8 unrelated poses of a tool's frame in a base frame.
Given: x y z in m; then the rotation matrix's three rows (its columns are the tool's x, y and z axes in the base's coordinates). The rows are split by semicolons.
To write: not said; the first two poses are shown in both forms.
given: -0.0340 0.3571 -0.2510; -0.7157 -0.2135 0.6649; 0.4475 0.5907 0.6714; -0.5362 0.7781 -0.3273
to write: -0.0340 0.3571 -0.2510 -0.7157 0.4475 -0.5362 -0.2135 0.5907 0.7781
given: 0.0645 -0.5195 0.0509; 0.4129 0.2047 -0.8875; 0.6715 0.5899 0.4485; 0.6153 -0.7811 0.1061
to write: 0.0645 -0.5195 0.0509 0.4129 0.6715 0.6153 0.2047 0.5899 -0.7811
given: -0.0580 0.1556 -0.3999; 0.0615 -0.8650 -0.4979; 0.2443 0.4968 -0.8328; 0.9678 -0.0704 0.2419
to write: -0.0580 0.1556 -0.3999 0.0615 0.2443 0.9678 -0.8650 0.4968 -0.0704
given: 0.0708 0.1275 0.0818; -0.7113 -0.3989 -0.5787; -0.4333 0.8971 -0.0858; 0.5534 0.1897 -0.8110
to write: 0.0708 0.1275 0.0818 -0.7113 -0.4333 0.5534 -0.3989 0.8971 0.1897
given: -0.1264 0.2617 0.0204; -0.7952 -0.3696 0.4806; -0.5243 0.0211 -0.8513; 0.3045 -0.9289 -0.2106
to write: -0.1264 0.2617 0.0204 -0.7952 -0.5243 0.3045 -0.3696 0.0211 -0.9289
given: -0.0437 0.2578 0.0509; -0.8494 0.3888 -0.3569; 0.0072 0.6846 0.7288; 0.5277 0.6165 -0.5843
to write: -0.0437 0.2578 0.0509 -0.8494 0.0072 0.5277 0.3888 0.6846 0.6165
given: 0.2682 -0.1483 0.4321; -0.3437 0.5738 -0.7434; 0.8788 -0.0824 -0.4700; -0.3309 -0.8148 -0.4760
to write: 0.2682 -0.1483 0.4321 -0.3437 0.8788 -0.3309 0.5738 -0.0824 -0.8148
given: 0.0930 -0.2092 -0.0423; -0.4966 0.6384 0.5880; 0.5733 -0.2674 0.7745; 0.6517 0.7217 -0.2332
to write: 0.0930 -0.2092 -0.0423 -0.4966 0.5733 0.6517 0.6384 -0.2674 0.7217
